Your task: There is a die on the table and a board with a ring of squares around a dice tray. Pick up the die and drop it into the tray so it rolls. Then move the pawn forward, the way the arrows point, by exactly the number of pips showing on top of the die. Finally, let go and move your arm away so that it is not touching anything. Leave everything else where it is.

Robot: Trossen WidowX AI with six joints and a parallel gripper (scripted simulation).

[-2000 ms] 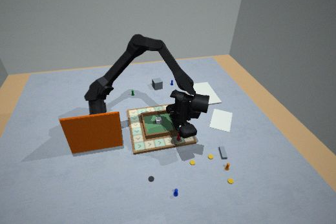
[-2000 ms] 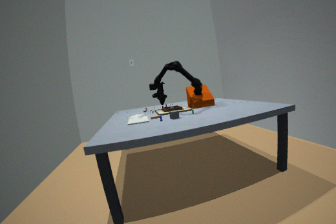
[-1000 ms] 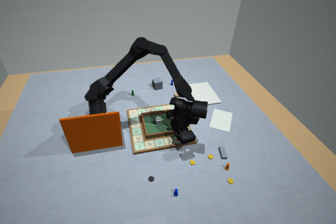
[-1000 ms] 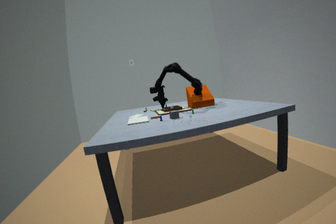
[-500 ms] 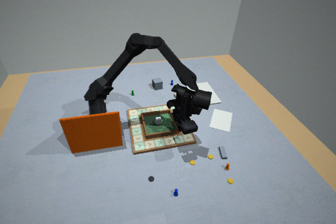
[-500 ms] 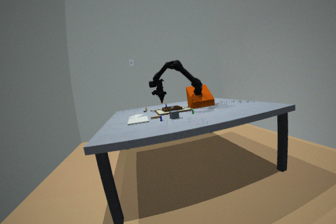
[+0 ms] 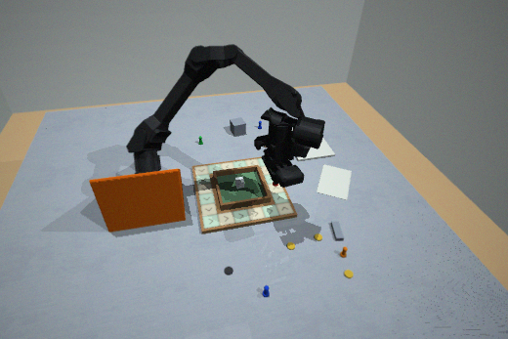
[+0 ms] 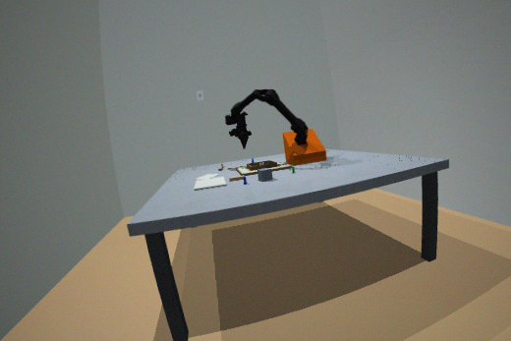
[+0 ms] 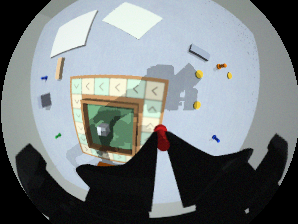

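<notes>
Now: the white die 70 mm behind my gripper tip, 130 mm to the left of it and 110 mm below it. The rest, counted from my gripper tip: grey bar 160 mm ahead, 110 mm to the right, 130 mm below; then green dice tray 70 mm behind, 120 mm to the left, 130 mm below; then red pawn 10 mm above.
</notes>
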